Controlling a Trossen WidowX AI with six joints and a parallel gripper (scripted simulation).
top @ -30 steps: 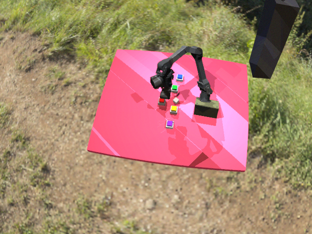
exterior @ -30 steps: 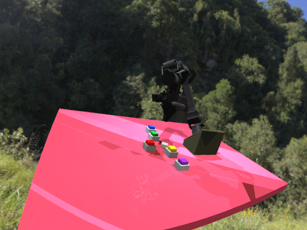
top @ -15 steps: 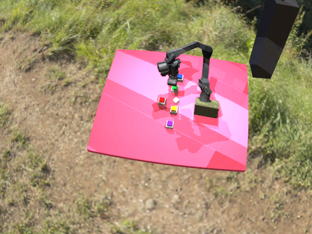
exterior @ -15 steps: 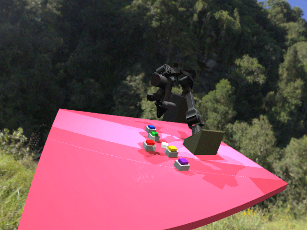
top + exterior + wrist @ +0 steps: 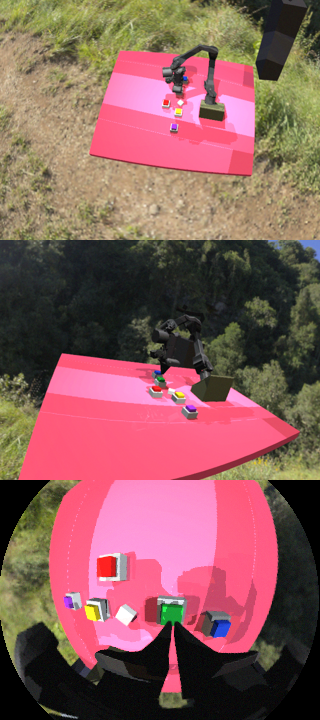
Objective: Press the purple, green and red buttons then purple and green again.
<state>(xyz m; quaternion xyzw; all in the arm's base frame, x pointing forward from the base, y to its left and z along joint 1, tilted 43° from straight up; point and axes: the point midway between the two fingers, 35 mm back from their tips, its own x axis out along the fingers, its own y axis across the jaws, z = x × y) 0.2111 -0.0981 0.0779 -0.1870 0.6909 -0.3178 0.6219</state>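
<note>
Now: gripper tip 30 mm above the green button. From my gripper tip the other things lie so: small white block 10 mm behind, 90 mm to the left, 50 mm below; red button 80 mm ahead, 100 mm to the left, 30 mm below; blue button 40 mm behind, 100 mm to the right, 30 mm below.
</note>
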